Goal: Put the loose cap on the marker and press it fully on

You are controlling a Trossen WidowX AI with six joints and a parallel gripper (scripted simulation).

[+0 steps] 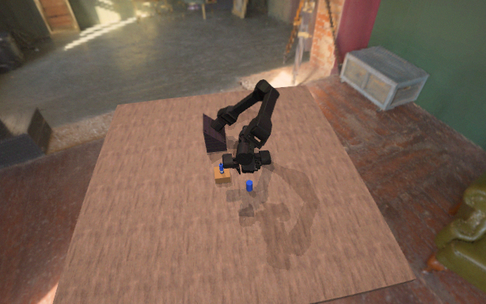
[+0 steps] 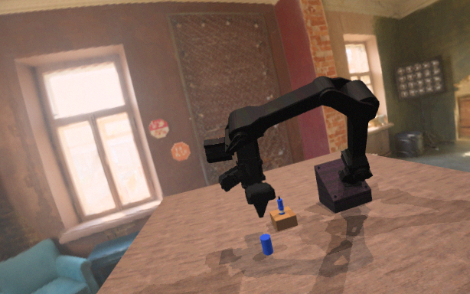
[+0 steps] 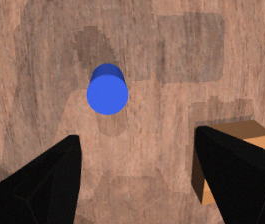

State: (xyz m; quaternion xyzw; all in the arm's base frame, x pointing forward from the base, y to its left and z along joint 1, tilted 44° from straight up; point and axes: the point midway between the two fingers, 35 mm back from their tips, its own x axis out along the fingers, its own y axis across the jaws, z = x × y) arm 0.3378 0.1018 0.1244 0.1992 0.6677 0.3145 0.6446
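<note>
Now: gripper tip 90 mm above the marker cap and 10 mm to the right of it. Also, from my gripper tip: holder block 110 mm to the right, 100 mm below, 70 mm behind.
</note>
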